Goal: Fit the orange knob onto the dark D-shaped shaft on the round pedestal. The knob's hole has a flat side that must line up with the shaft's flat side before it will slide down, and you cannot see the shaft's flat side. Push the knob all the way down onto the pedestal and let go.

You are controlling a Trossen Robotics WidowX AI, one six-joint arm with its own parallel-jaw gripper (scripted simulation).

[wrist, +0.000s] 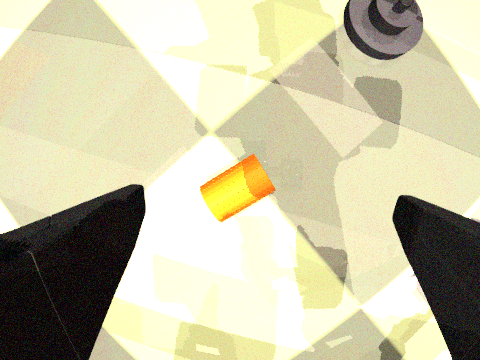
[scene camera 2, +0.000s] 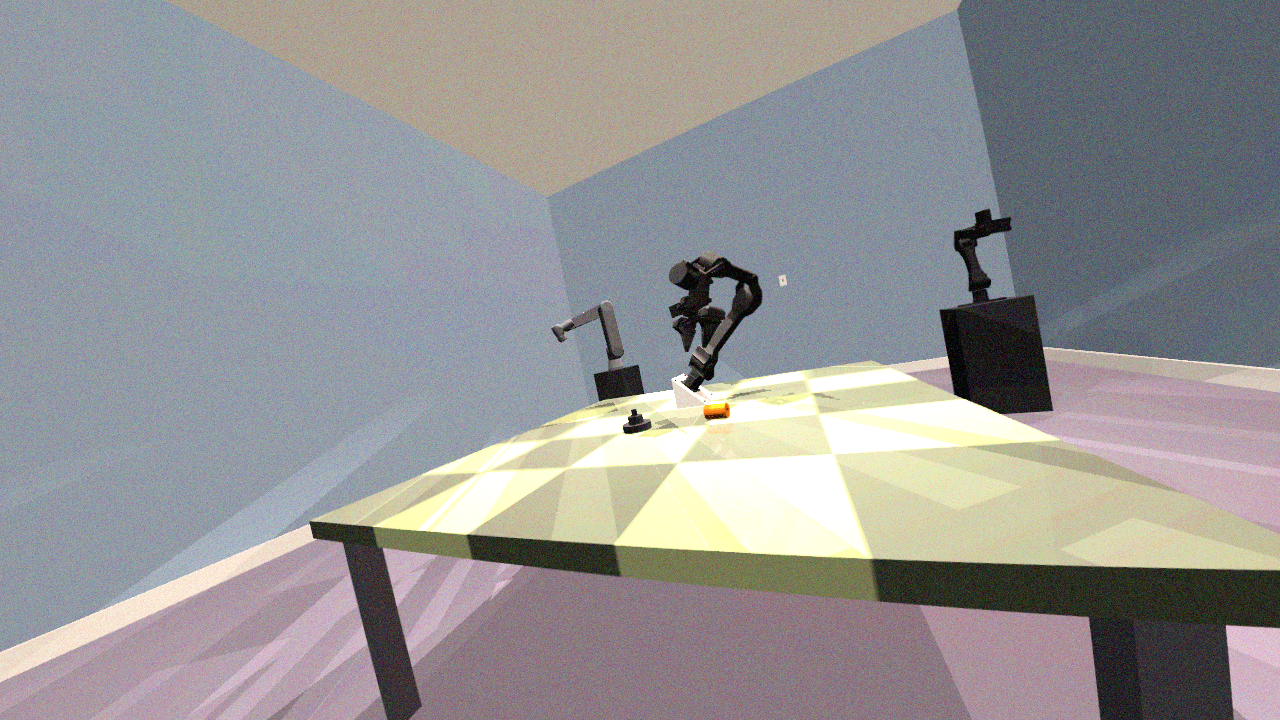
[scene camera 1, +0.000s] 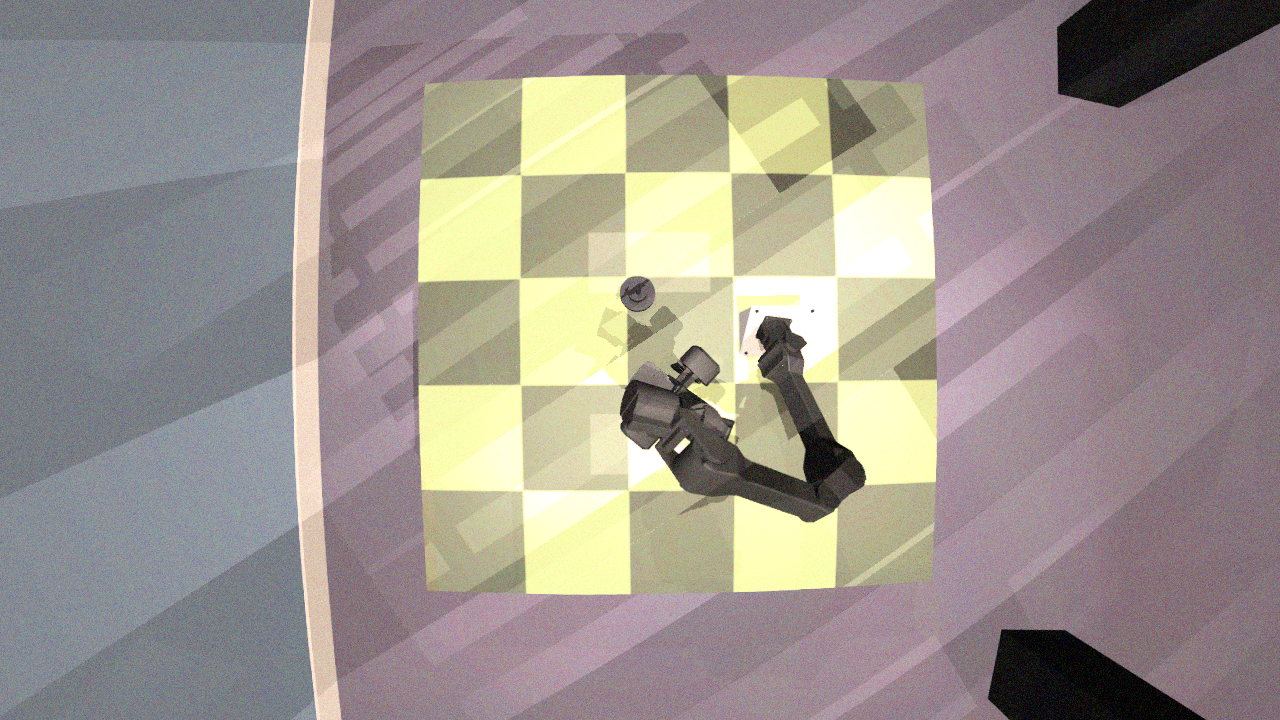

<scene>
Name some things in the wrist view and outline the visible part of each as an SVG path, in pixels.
The gripper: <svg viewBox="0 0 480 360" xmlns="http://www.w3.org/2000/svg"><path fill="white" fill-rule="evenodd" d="M400 195L393 209L392 223L399 233L401 247L423 289L436 324L439 324L437 327L444 337L452 360L480 360L480 223L447 211L429 201ZM143 185L127 185L85 203L73 205L63 212L53 213L52 216L1 233L0 360L88 360L91 357L89 355L95 347L109 305L112 304L112 299L119 288L121 277L127 271L125 268L131 261L137 237L143 227L147 211Z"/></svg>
An orange knob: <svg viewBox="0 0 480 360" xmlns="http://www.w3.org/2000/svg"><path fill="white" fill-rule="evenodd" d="M255 153L248 156L247 159L241 160L240 163L233 165L227 171L220 173L219 176L213 177L207 183L200 185L200 193L205 205L207 205L209 211L220 223L243 211L243 209L256 203L256 201L263 199L263 197L268 196L269 193L276 191L267 173L261 167L259 160L256 159Z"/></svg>
</scene>
